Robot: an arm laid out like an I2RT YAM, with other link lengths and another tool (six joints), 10 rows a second.
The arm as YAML. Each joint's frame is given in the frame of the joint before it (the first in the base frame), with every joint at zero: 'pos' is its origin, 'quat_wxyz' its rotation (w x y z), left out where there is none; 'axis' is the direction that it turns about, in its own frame. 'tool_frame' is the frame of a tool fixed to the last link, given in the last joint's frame.
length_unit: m
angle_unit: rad
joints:
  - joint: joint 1
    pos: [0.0, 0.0, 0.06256]
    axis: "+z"
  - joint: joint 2
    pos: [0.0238, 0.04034, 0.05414]
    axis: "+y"
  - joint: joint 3
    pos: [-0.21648, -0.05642, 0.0]
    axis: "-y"
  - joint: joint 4
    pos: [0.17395, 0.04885, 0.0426]
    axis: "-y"
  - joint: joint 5
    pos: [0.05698, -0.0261, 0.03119]
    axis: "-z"
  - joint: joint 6
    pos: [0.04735, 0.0, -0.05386]
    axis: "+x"
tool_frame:
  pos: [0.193, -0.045, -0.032]
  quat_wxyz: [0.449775, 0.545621, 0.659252, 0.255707]
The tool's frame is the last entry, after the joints.
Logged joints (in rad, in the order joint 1, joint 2, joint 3, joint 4, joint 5, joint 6), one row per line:
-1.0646 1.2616 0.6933 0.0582 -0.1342 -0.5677
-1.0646 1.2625 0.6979 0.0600 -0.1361 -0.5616
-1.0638 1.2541 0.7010 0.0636 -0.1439 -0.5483
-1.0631 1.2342 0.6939 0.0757 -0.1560 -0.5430
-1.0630 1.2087 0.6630 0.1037 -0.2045 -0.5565
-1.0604 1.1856 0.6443 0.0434 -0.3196 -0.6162
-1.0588 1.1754 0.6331 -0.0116 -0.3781 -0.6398
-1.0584 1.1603 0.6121 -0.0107 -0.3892 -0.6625
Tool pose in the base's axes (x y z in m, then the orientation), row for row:
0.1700 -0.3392 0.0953 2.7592 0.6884 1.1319
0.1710 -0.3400 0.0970 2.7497 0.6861 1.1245
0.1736 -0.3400 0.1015 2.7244 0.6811 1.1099
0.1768 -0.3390 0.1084 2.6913 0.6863 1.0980
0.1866 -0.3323 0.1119 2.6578 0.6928 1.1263
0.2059 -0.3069 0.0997 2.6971 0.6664 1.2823
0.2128 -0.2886 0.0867 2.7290 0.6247 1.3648
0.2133 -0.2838 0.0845 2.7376 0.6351 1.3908
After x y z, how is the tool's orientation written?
As angles about the fixed x, y, z axes (roll, pitch, yaw), in radians.
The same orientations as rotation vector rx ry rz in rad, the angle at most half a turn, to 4 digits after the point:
1.9517 1.4387 -0.4808
1.9518 1.4321 -0.4742
1.9469 1.4190 -0.4556
1.9263 1.4064 -0.4404
1.8729 1.4296 -0.4072
1.7951 1.5719 -0.3383
1.7773 1.6553 -0.2875
1.7535 1.6753 -0.2931

